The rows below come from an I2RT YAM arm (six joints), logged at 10 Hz.
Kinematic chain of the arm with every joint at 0, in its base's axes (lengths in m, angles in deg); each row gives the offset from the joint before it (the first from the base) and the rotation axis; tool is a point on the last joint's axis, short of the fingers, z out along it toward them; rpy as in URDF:
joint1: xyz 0 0 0.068 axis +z
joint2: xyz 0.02 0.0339 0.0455 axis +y
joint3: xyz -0.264 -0.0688 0 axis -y
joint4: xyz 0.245 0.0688 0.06 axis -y
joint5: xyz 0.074 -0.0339 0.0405 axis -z
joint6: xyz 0.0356 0 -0.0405 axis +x
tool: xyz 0 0 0 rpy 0 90 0
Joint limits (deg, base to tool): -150..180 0..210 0..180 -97..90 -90..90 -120..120
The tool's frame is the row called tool.
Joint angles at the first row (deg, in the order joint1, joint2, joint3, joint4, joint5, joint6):
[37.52, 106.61, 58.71, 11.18, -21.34, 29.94]
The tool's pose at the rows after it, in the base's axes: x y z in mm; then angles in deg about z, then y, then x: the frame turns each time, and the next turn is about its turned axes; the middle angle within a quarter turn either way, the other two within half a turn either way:
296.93, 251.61, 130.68, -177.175, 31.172, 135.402
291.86, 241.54, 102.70, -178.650, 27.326, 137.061
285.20, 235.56, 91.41, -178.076, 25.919, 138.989
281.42, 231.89, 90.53, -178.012, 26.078, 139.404
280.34, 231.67, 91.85, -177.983, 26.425, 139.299
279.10, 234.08, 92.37, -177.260, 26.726, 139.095
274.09, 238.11, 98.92, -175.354, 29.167, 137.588
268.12, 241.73, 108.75, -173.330, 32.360, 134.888
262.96, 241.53, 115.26, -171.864, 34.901, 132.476
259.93, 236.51, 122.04, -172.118, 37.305, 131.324
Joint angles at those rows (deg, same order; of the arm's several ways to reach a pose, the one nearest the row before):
[38.41, 110.56, 57.41, 12.45, -20.89, 32.20]
[37.73, 113.13, 54.14, 15.04, -20.43, 34.22]
[37.68, 113.55, 52.10, 15.26, -19.86, 33.97]
[37.62, 112.85, 50.76, 15.73, -19.54, 33.73]
[37.70, 112.46, 50.45, 15.96, -19.44, 33.64]
[38.10, 112.48, 50.54, 16.12, -19.72, 33.30]
[38.99, 111.22, 49.70, 17.94, -20.72, 31.79]
[39.85, 109.36, 48.50, 20.60, -22.72, 30.08]
[40.17, 107.81, 46.97, 23.22, -24.86, 28.64]
[39.83, 105.80, 45.25, 25.07, -25.18, 27.72]

